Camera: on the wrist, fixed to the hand. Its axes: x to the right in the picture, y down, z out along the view.
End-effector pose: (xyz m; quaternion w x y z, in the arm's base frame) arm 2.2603 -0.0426 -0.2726 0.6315 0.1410 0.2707 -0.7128
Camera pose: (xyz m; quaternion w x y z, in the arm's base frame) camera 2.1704 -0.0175 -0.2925 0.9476 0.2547 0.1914 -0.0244
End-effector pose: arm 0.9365 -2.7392 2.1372 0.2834 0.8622 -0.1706 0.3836
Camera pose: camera 0.9589 -2.6464 2.1338 0.0258 0.4415 -0.7526 0.4880
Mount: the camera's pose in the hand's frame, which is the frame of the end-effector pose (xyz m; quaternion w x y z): 0.0048 -0.0851 -0.0430 0.7035 -0.1026 0.0425 0.7019
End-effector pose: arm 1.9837 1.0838 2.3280 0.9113 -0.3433 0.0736 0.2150
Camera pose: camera 2.0262 1.0000 2.3448 0.4519 -0.2925 0.3094 0.7839
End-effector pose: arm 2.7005 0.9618 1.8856 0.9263 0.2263 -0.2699 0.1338
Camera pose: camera 2.7548 0.9102 1.8264 0.5925 -0.1310 -0.3231 0.7263
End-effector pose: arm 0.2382 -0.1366 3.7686 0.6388 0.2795 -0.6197 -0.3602
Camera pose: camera 0.2711 -0.1940 3.6998 0.7573 -0.2886 -0.5681 0.1433
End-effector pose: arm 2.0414 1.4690 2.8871 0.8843 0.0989 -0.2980 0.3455
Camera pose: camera 2.1209 1.4249 2.8581 0.4024 -0.2450 -0.2769 0.8374
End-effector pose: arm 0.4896 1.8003 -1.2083 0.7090 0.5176 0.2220 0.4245
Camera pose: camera 0.4914 1.8189 -1.3019 0.2445 0.4292 -0.2205 0.8411
